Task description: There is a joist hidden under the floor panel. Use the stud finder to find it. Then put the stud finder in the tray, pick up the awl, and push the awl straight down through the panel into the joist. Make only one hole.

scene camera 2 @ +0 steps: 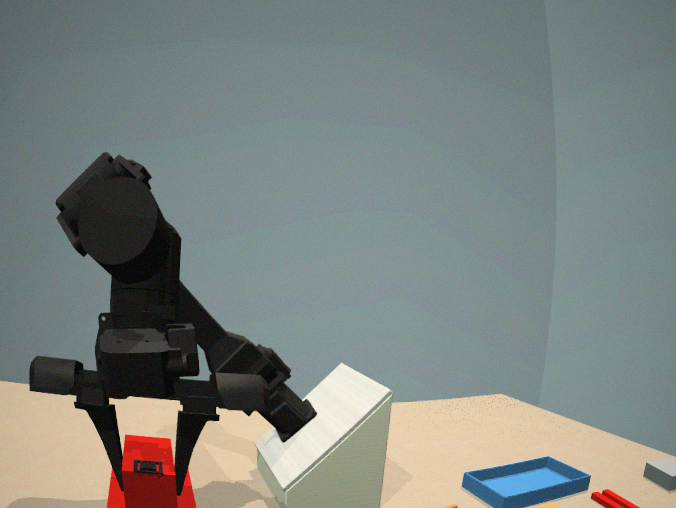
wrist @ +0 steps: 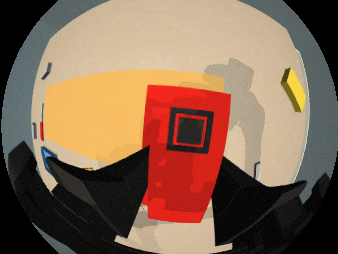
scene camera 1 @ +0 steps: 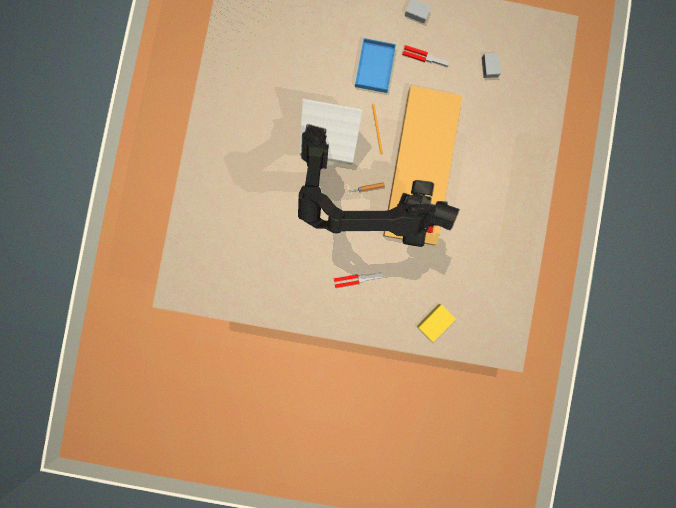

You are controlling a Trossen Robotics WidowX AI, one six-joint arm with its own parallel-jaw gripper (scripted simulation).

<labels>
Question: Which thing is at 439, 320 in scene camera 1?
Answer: A yellow block.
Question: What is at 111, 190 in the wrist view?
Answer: My gripper.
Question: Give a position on a blue tray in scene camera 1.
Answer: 376, 62
</labels>
